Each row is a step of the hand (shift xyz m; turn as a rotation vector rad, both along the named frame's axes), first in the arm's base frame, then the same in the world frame.
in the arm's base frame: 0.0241 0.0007 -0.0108 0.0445 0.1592 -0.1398
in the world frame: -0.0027 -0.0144 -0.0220 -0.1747 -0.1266 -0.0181
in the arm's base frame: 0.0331 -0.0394 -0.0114 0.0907 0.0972 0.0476
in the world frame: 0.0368 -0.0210 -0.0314 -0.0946 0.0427 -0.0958
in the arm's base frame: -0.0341 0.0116 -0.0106 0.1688 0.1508 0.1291
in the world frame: -0.0115 -0.0035 0.0356 -0.1418 0.1158 -0.1855
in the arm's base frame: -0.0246 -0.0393 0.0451 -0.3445 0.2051 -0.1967
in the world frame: 0.0447 0.0439 0.0161 -0.2131 -0.1138 0.3756
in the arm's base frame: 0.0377 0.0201 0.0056 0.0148 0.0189 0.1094
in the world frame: -0.0207 0.0016 -0.0378 -0.0076 0.1069 -0.0325
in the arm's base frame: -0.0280 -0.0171 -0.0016 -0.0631 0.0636 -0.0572
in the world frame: 0.0178 0.0011 0.0276 -0.0672 -0.0387 0.0727
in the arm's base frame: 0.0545 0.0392 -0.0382 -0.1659 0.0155 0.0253
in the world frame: -0.0449 -0.0420 -0.0468 -0.0070 0.0536 0.1596
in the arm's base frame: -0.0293 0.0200 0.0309 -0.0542 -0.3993 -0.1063
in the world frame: -0.0156 0.0373 0.0241 0.3872 -0.1398 0.0647
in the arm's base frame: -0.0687 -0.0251 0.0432 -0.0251 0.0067 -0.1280
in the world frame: 0.0319 0.0508 0.0602 -0.0195 -0.1206 0.0461
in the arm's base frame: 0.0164 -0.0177 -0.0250 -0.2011 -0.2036 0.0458
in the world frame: 0.0144 -0.0292 -0.0123 0.2141 0.0551 0.1874
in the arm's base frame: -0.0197 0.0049 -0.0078 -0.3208 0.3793 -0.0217
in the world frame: -0.0050 -0.0039 0.0208 -0.3682 0.0733 0.3260
